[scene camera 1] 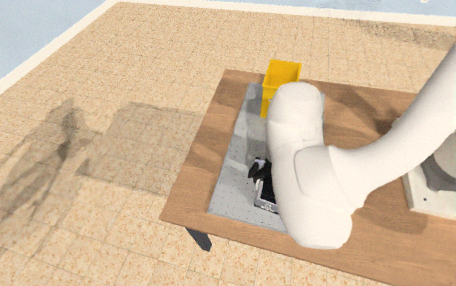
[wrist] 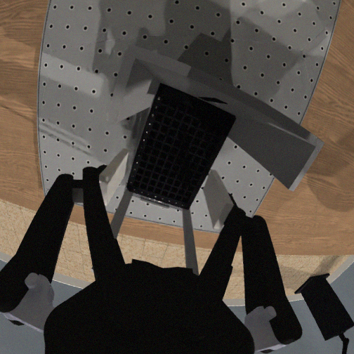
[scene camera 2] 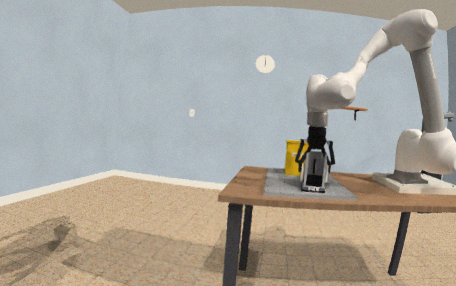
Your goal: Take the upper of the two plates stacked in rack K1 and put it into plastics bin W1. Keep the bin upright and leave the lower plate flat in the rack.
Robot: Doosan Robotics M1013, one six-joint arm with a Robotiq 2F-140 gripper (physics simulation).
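Frame: origin at the arm's base, x left, y ahead, z down, level; metres.
Seen in the pictures: gripper, fingertip midpoint: (scene camera 1: 272, 189) (scene camera 2: 313, 181); arm's base at its link origin: (scene camera 1: 448, 169) (scene camera 2: 406, 180).
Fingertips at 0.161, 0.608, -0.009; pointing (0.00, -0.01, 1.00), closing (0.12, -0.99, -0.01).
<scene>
Offsets run from my fingertips to a thing's top centre, as dx, dy, dz. Level surfaces: height alone.
Rack K1 @[-0.014, -0.005, -0.118] (scene camera 1: 265, 206) (scene camera 2: 321, 160) (wrist: 292, 162) is grey, with a tall slotted back and side walls. A black gridded plate @[-0.024, -0.006, -0.013] (scene camera 1: 268, 192) (wrist: 180, 145) lies flat in it; the lower plate cannot be told apart beneath it. My gripper (scene camera 2: 315, 162) (wrist: 168, 170) is open and empty. Its pads stand on either side of the plate's outline in the wrist view, apart from it, and its tips look higher than the plate in scene camera 2. Plastics bin W1 @[-0.437, -0.009, -0.146] (scene camera 1: 270, 92) (scene camera 2: 292, 157) is yellow and upright behind the rack; it does not show in the wrist view.
The rack and bin stand on a grey perforated board @[dz +0.034] (scene camera 1: 227, 187) (scene camera 2: 280, 186) (wrist: 70, 110) on the wooden table @[dz +0.047] (scene camera 1: 200, 175) (scene camera 2: 245, 185). In scene camera 1 the white arm (scene camera 1: 315, 175) hides part of the rack, the bin's lower right and most of the gripper.
</scene>
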